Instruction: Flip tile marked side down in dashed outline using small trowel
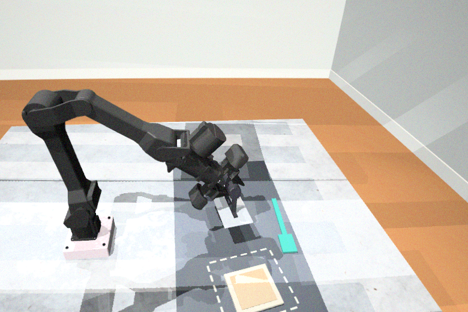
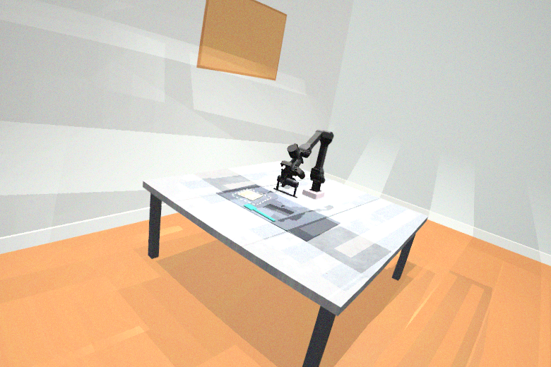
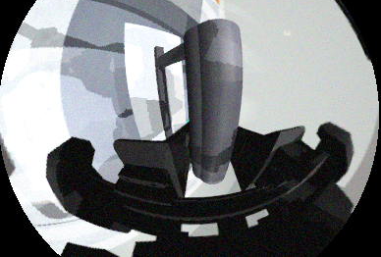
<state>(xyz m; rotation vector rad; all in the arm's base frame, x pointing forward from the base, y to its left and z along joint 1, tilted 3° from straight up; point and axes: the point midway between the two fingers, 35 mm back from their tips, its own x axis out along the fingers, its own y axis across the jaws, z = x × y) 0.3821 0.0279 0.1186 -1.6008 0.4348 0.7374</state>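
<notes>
Right now my gripper tip is 1 cm past the dark mat, 1 cm to the left of it and 16 cm above it. From my gripper tip the other things lie so: teal trowel: 13 cm ahead, 3 cm to the right, 14 cm below; then tile: 1 cm ahead, 21 cm to the right, 14 cm below.
</notes>
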